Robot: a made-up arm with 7 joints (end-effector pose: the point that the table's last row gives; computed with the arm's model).
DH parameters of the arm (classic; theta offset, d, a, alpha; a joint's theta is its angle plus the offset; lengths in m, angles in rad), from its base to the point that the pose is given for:
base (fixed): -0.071 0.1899 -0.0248 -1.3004
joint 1: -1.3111 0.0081 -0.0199 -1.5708
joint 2: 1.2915 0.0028 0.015 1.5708
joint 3: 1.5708 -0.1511 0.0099 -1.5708
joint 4: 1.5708 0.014 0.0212 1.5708
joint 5: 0 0.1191 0.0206 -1.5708
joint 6: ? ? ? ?
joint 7: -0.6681 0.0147 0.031 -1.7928
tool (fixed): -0.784 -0.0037 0 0
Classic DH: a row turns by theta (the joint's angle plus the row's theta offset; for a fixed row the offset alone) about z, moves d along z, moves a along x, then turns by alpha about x.
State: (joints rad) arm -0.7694 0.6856 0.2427 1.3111 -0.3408 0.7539 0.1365
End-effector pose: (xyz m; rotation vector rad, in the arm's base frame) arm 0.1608 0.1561 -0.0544 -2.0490 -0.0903 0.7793
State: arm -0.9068 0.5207 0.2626 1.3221 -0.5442 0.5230 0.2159
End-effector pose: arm 0.2105 0.1008 -0.0396 -2.2848 -0.2747 0.4491
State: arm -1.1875 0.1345 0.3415 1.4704 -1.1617 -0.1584 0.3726
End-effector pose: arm 0.2562 -0.0069 0.0115 -2.7008 -1.1318 0.2392
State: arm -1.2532 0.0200 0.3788 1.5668 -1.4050 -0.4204 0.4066
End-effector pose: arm 0.2465 -0.0300 0.0132 -2.6435 -1.5012 0.4811
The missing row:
joint 6: -1.5708 -0.013 0.0183 1.5708
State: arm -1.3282 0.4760 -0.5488 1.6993 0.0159 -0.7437 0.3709
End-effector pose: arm 0.2490 0.0678 0.0490 -1.0385 0.0488 -0.9750
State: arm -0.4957 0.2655 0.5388 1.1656 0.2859 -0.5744 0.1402
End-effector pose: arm 0.1116 0.0684 -0.0890 -1.6809 -0.1633 -0.4263
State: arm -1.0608 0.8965 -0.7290 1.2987 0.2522 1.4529 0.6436
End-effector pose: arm 0.1673 0.2391 0.0580 -0.0186 0.1477 1.1933
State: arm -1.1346 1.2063 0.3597 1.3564 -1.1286 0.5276 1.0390
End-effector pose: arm 0.1890 0.2642 0.1306 -1.8196 -1.5918 0.7582
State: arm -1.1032 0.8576 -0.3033 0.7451 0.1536 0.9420 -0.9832
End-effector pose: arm 0.2480 0.1252 0.0838 -1.8777 0.9044 -0.0059
